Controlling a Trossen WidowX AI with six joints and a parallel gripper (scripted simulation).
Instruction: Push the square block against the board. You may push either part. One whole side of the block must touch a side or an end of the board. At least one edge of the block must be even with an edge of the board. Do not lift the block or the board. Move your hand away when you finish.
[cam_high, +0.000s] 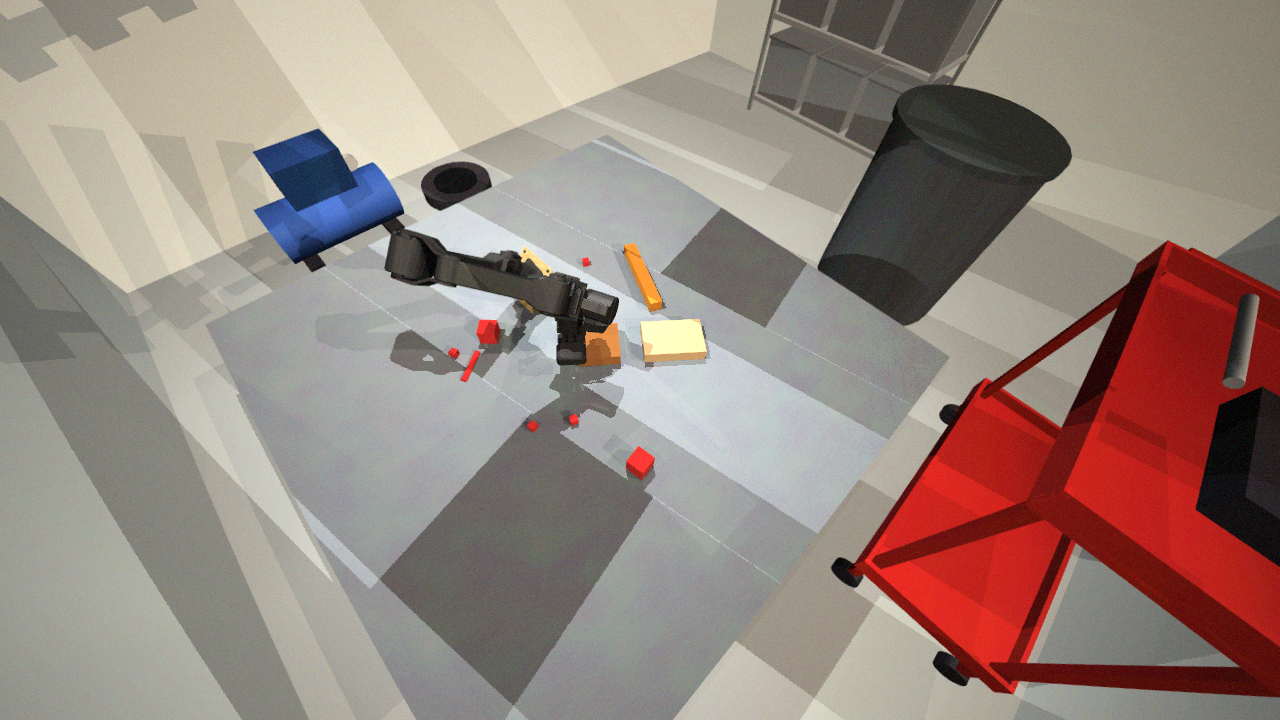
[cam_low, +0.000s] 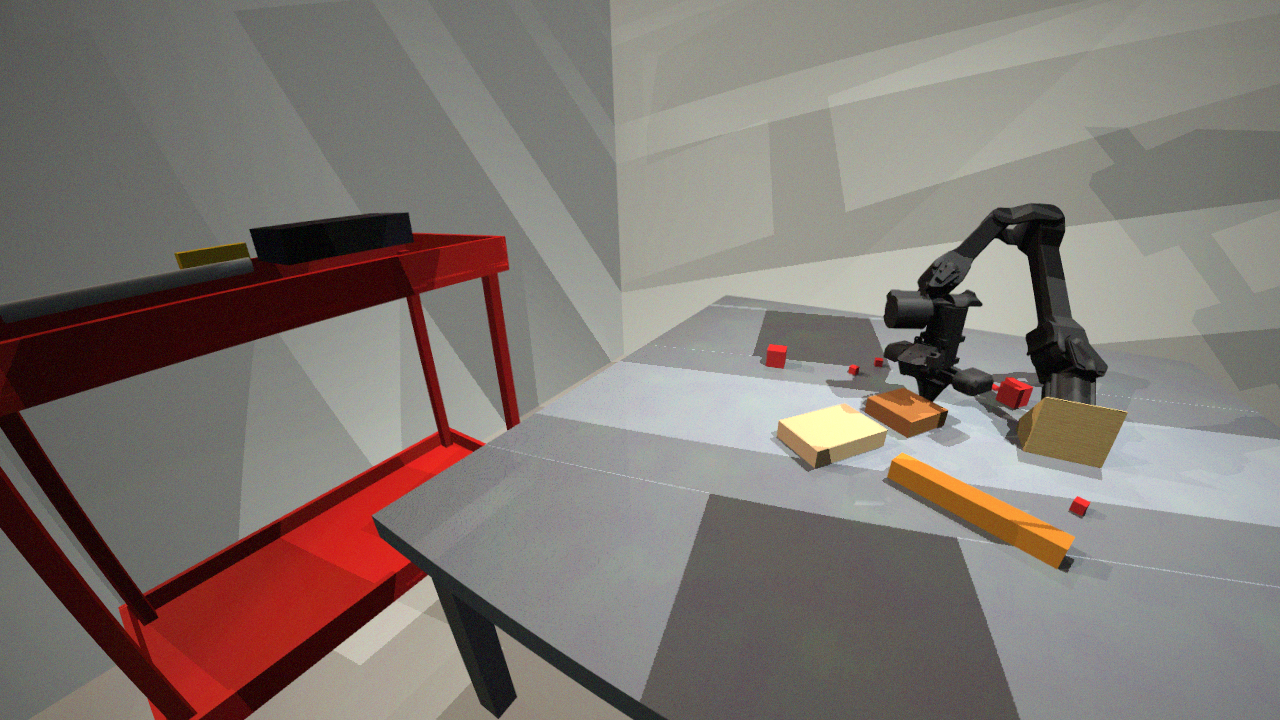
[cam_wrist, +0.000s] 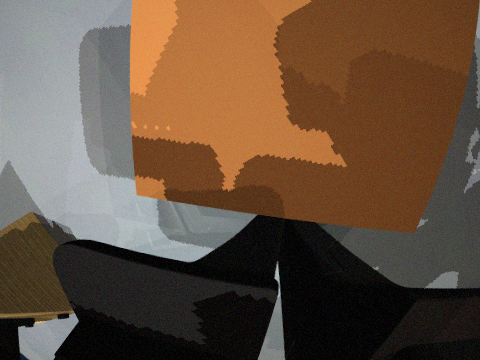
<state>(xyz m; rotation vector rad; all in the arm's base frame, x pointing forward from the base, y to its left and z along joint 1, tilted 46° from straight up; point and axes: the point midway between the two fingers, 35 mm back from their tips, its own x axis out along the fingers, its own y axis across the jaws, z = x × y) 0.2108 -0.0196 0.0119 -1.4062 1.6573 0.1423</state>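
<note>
My gripper tip is 5 cm to the right of the square block, 3 cm short of it and 1 cm below it. From my gripper tip the other things lie so: red stick: 21 cm to the right, 11 cm behind, 1 cm below; orange bar: 28 cm to the left, 8 cm behind, 1 cm above; board: 20 cm to the left, 13 cm ahead, 1 cm above.
</note>
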